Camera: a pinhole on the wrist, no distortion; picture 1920 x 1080 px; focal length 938.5 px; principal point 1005.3 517.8 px. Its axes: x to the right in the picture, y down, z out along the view. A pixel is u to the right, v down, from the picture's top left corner.
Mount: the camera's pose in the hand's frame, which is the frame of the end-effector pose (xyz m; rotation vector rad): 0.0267 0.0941 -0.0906 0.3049 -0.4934 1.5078
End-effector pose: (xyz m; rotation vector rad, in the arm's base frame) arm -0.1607 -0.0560 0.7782 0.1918 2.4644 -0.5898
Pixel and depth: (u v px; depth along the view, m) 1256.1 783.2 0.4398
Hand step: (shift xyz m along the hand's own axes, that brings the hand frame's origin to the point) -0.1509 -0.0107 0.3339
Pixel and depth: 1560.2 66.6 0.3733
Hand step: 0.1580 0.0956 0.3600
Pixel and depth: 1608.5 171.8 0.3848
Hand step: 0.1191 0.1152 0.3789
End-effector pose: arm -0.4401 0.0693 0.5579 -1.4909 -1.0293 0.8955
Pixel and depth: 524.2 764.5 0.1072
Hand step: -0.0138 -0.0045 -0.0278
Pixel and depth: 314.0 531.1 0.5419
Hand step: -0.0436 -0.5172 0.1822
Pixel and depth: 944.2 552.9 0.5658
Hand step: -0.0625 -0.2121 0.3787
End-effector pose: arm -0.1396 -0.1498 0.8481 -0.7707 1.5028 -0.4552
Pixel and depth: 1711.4 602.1 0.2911
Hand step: -0.0361 0.1449 0.2656
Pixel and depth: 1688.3 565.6 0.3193
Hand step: -0.0298 0.1423 0.2976
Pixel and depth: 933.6 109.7 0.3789
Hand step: 0.1446 -0.1241 0.2411
